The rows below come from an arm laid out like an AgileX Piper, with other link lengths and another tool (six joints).
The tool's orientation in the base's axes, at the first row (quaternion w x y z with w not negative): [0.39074 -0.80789 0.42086 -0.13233]
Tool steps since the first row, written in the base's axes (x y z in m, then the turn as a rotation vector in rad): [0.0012 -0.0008 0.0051 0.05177 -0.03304 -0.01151]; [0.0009 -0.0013 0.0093 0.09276 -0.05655 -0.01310]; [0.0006 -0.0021 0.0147 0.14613 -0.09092 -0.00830]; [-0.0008 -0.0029 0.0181 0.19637 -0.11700 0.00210]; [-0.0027 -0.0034 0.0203 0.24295 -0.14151 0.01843]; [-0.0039 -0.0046 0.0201 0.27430 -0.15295 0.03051]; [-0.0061 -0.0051 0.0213 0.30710 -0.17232 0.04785]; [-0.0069 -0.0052 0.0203 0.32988 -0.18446 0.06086]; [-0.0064 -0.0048 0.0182 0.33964 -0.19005 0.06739]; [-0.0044 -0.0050 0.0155 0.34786 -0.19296 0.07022]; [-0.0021 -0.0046 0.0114 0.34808 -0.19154 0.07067]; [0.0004 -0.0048 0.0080 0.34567 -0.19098 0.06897]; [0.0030 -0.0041 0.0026 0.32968 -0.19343 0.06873]
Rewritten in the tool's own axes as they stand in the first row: [0.0008 -0.0042 -0.0031 0.05883 -0.01006 0.01851]; [0.0005 -0.0070 -0.0063 0.10246 -0.02451 0.02958]; [0.0003 -0.0105 -0.0105 0.16143 -0.04715 0.03751]; [-0.0003 -0.0120 -0.0139 0.21135 -0.07496 0.04435]; [-0.0013 -0.0124 -0.0166 0.25712 -0.10561 0.04611]; [-0.0011 -0.0111 -0.0178 0.28384 -0.12876 0.04921]; [-0.0022 -0.0106 -0.0200 0.31705 -0.15396 0.04550]; [-0.0025 -0.0093 -0.0198 0.33898 -0.17262 0.04297]; [-0.0022 -0.0082 -0.0180 0.34856 -0.18120 0.04105]; [-0.0006 -0.0073 -0.0152 0.35554 -0.18705 0.04214]; [0.0010 -0.0057 -0.0111 0.35451 -0.18799 0.04270]; [0.0031 -0.0045 -0.0076 0.35279 -0.18553 0.04280]; [0.0047 -0.0023 -0.0022 0.34498 -0.17530 0.03301]
